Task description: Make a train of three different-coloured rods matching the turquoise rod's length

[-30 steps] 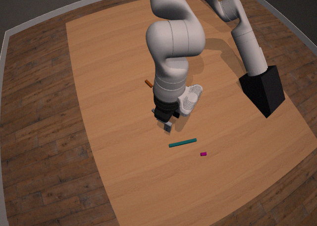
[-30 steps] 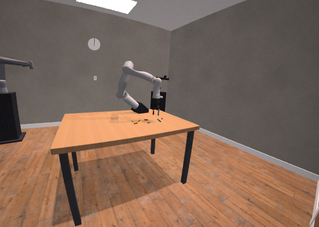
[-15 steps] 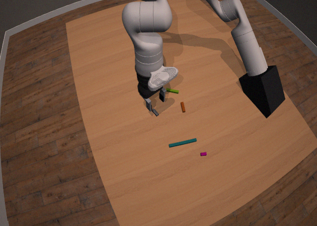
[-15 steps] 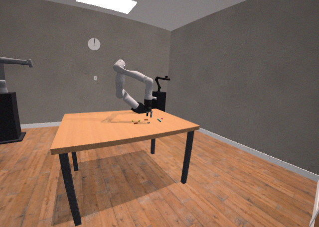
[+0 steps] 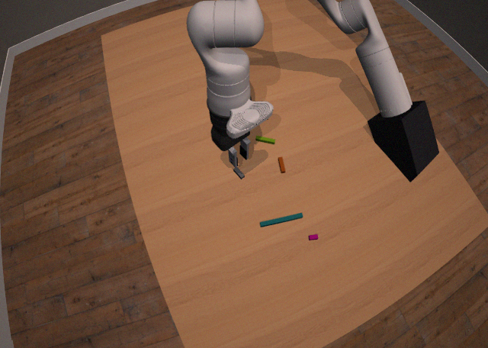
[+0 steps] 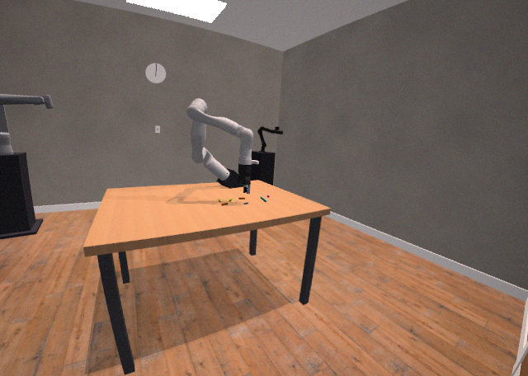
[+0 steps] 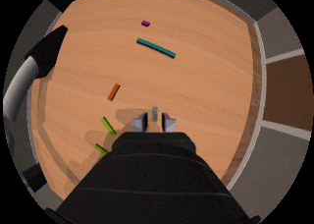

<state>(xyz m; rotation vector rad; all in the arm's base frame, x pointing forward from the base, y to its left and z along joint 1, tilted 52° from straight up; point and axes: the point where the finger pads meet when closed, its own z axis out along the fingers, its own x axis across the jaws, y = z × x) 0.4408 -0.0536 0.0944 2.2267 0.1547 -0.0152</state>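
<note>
Now: the grey rod 8 cm below my hand. Also, from my hand: turquoise rod: 15 cm to the left, 8 cm below, 2 cm behind; magenta rod: 23 cm to the left, 8 cm below, 5 cm behind.
</note>
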